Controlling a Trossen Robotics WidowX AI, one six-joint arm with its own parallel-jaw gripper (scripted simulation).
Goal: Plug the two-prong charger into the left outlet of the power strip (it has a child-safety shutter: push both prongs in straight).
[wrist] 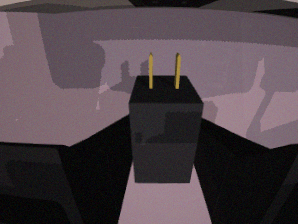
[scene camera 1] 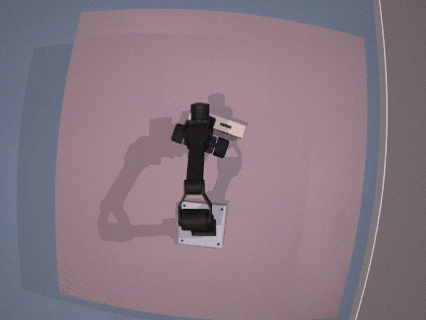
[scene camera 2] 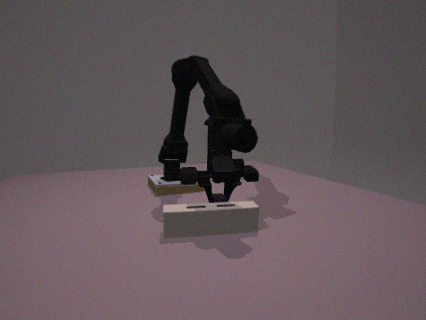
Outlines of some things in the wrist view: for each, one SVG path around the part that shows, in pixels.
My gripper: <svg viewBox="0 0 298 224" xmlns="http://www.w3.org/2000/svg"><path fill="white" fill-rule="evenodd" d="M201 117L193 164L194 168L196 168L198 179L200 179L202 193L204 193L205 204L208 206L212 224L298 224L298 144L281 145L281 147L269 149L261 144L255 144L253 141L237 135L237 133L226 131L220 125ZM129 115L114 121L113 124L98 131L96 135L90 136L89 139L84 141L78 141L78 143L71 145L71 147L67 147L67 145L0 141L0 224L118 224L118 217L120 217L121 206L126 193L126 183L128 183L130 167L132 167L133 163Z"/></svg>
A charger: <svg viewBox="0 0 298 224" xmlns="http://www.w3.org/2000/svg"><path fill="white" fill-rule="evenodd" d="M150 52L149 75L137 75L129 100L134 184L190 183L204 103L202 103L201 97L198 96L196 89L190 83L189 77L180 76L180 53L176 52L176 76L153 75L153 53Z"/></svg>
